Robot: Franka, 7 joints.
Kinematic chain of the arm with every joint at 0, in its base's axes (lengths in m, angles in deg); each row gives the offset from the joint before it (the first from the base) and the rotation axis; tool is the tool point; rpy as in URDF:
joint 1: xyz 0 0 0.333 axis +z
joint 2: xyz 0 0 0 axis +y
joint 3: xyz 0 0 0.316 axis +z
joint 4: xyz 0.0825 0 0 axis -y
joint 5: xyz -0.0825 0 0.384 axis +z
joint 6: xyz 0 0 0 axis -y
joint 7: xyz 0.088 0 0 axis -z
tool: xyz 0 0 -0.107 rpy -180 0 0
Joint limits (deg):
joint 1: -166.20..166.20
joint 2: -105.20..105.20
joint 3: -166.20..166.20
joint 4: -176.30..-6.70
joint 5: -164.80..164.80
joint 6: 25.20..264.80
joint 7: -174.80..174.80
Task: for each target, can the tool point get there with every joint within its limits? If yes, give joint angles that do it. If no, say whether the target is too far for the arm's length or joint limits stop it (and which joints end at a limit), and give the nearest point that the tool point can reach.
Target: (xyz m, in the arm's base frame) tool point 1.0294 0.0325 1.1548
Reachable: no: too far | nearest point 0.6702 0.0212 0.8681 | short by 0.460 m
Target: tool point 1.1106 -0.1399 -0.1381
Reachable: no: too far | nearest point 0.7845 -0.0988 0.0002 | short by 0.357 m
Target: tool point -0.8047 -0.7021 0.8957
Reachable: no: too far | nearest point -0.5719 -0.4990 0.7329 | short by 0.349 m
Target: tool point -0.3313 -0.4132 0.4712
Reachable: yes | joints -112.13 -0.07 -25.43 -114.15 -128.54 189.31 68.00
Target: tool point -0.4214 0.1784 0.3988
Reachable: yes | joints 74.14 44.73 79.56 -148.44 -39.67 229.93 39.83
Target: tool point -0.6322 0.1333 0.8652
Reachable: yes | joints 12.83 -65.84 54.44 -40.04 -69.64 121.51 18.82
